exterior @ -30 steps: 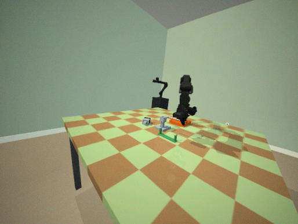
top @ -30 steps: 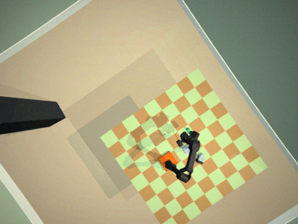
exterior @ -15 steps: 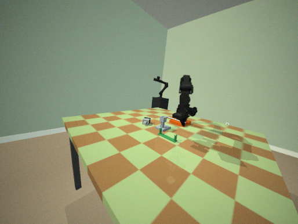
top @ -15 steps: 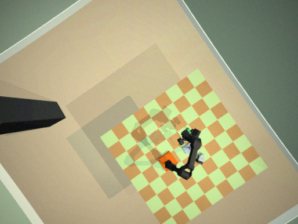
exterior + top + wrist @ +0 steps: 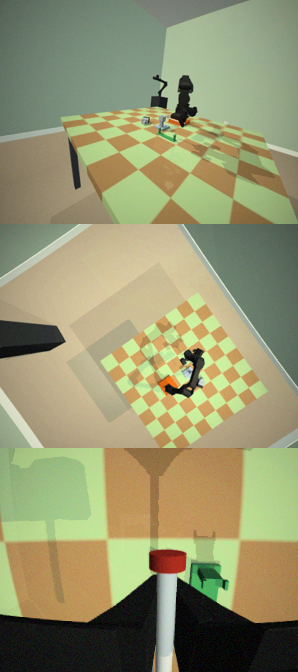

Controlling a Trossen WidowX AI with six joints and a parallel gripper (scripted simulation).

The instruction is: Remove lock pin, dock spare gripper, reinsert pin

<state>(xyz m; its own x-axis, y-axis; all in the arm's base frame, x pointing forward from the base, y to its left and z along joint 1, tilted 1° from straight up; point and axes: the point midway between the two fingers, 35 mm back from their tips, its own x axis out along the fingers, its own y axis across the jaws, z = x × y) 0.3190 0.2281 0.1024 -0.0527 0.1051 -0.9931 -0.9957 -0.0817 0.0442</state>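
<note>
The green rest is 80 mm to the right of my gripper tip, 70 mm below it and 50 mm ahead of it. The rest, counted from my gripper tip: mount (200 mm to the right, 40 mm below, 40 mm behind); then spare gripper (350 mm to the right, 70 mm below, 10 mm ahead).
</note>
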